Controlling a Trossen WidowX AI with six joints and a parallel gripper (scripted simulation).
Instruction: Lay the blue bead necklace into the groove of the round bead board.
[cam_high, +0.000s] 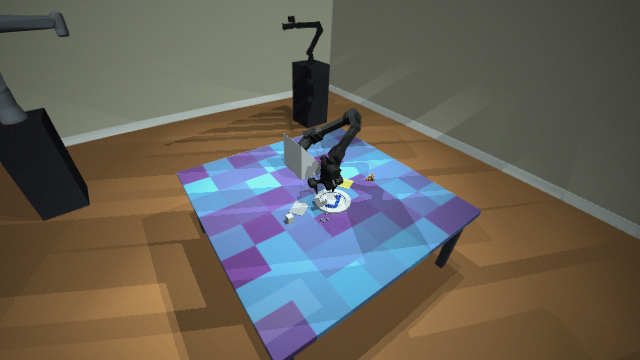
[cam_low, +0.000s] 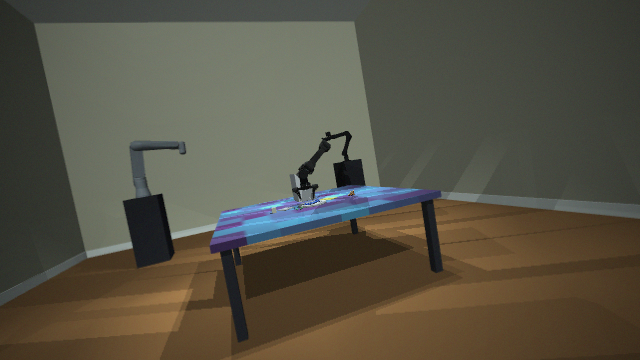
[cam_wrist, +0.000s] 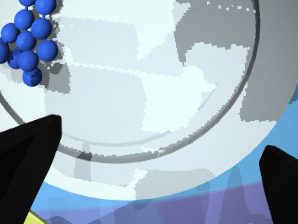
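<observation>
Right now the round white bead board is 50 mm ahead of my gripper tip, 20 mm to the left of it and 30 mm below it. Also, from my gripper tip: cream cube 30 mm ahead, 260 mm to the right, 20 mm below; then yellow patch 50 mm behind, 180 mm to the left, 30 mm below; then flat grey square 10 mm behind, 160 mm to the right, 30 mm below.
</observation>
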